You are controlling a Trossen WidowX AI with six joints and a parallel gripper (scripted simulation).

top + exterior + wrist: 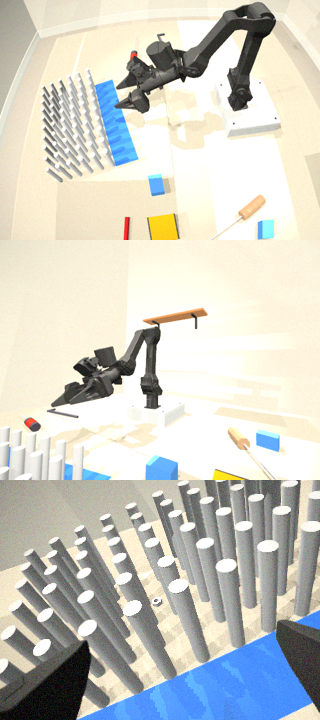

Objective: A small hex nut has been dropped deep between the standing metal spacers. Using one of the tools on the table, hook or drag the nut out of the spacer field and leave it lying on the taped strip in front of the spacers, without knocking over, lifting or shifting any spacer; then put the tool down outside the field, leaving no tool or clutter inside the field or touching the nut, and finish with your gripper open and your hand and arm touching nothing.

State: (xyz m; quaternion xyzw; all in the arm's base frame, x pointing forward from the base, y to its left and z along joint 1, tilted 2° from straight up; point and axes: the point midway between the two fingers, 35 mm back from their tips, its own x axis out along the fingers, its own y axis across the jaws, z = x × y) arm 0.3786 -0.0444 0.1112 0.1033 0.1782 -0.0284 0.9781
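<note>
Right now the thin metal rod is 24 cm behind my gripper tip, 45 cm to the left of it and 13 cm below it. The rest, counted from my gripper tip: hex nut: 19 cm ahead, 3 cm to the left, 14 cm below; blue taped strip: 4 cm ahead, 3 cm to the right, 15 cm below.
</note>
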